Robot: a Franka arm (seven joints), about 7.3 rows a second.
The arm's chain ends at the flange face. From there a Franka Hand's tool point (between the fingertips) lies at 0.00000 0.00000 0.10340 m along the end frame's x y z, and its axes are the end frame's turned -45 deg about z.
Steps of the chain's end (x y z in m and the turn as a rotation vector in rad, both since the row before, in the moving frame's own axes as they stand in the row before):
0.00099 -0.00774 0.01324 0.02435 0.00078 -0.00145
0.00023 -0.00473 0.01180 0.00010 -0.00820 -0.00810
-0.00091 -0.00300 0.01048 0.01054 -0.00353 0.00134
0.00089 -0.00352 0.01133 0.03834 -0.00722 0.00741
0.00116 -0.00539 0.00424 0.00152 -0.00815 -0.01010
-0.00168 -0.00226 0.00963 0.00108 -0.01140 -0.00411
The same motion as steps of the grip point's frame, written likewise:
0.00801 -0.00650 0.01321 0.01667 0.01777 -0.00145
0.00291 -0.00379 0.01180 0.00587 -0.00573 -0.00810
0.00199 -0.00379 0.01047 0.00995 0.00496 0.00134
0.00541 -0.00518 0.01125 0.03222 0.02201 0.00741
0.00414 -0.00370 0.00424 0.00684 -0.00469 -0.01010
-0.00035 -0.00370 0.00962 0.00882 -0.00730 -0.00411

